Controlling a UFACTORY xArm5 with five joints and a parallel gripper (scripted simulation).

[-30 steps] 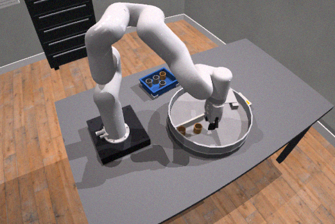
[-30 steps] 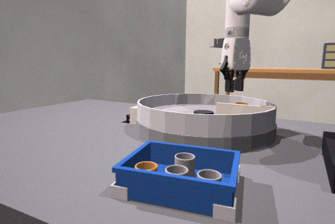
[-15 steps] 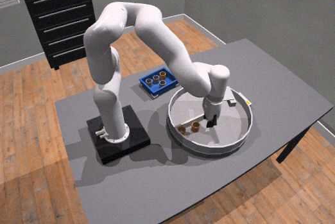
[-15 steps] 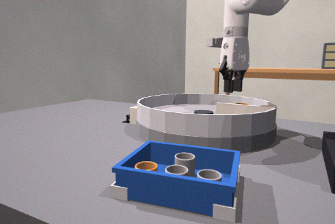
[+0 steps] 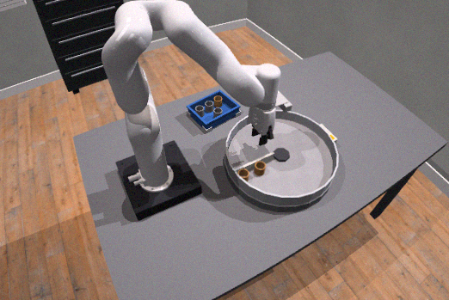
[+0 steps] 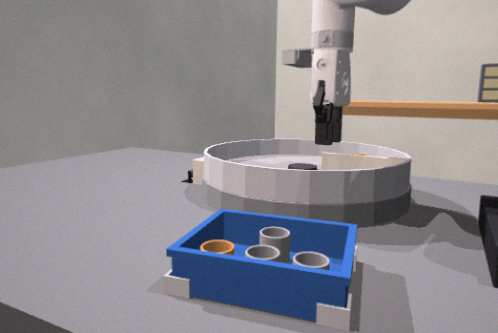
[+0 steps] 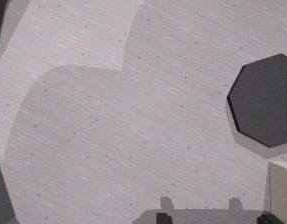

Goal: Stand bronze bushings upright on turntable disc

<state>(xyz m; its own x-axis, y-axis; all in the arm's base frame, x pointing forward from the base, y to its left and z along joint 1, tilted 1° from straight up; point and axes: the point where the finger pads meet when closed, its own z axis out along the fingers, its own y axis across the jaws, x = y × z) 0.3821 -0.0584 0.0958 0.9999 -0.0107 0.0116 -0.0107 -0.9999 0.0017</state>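
My gripper is now 31 cm to the right of the blue crate, 12 cm above it and 3 cm past it. From my hand the other things lie so: turntable disc 9 cm below, 7 cm ahead, 6 cm to the right.
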